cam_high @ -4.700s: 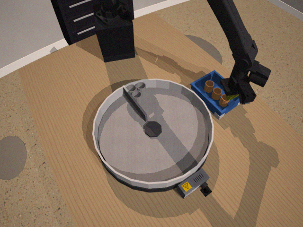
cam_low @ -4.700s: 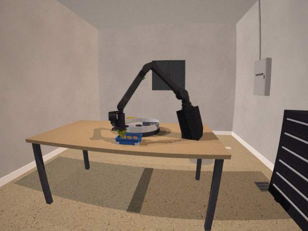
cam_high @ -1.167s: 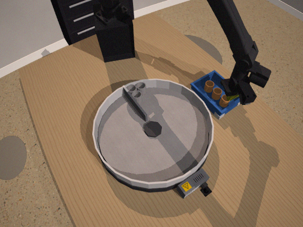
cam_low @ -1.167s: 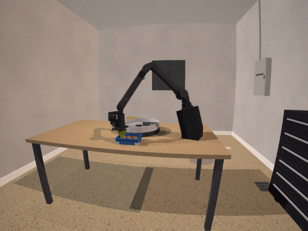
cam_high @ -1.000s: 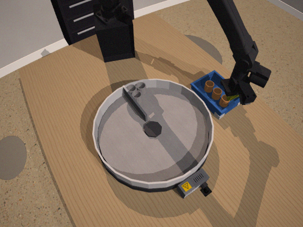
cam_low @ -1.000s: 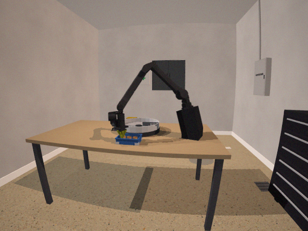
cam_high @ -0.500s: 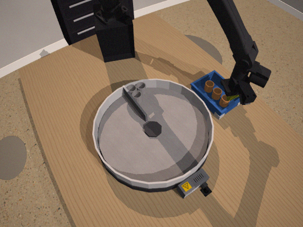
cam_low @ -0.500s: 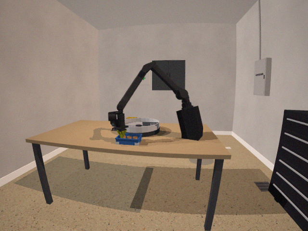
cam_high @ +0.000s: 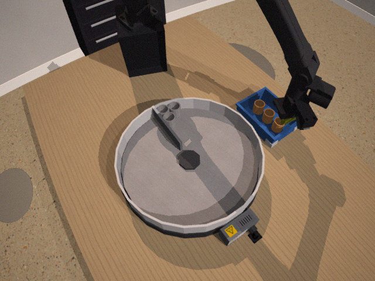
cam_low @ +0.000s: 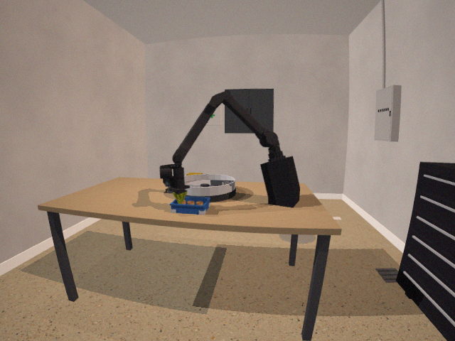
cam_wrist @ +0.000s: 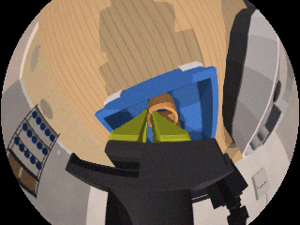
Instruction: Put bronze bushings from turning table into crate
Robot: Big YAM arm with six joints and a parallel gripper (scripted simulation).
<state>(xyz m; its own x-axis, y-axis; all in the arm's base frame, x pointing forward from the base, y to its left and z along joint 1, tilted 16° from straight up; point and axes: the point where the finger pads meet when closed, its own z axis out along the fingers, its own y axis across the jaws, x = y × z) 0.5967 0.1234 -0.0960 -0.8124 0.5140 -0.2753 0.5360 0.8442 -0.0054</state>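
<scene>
Now: hand 60 mm past the crate, 10 mm to the left of it and 10 mm above it. From my hand the other things lie so: grey turning table 330 mm to the right, 110 mm behind, 10 mm above.
</scene>
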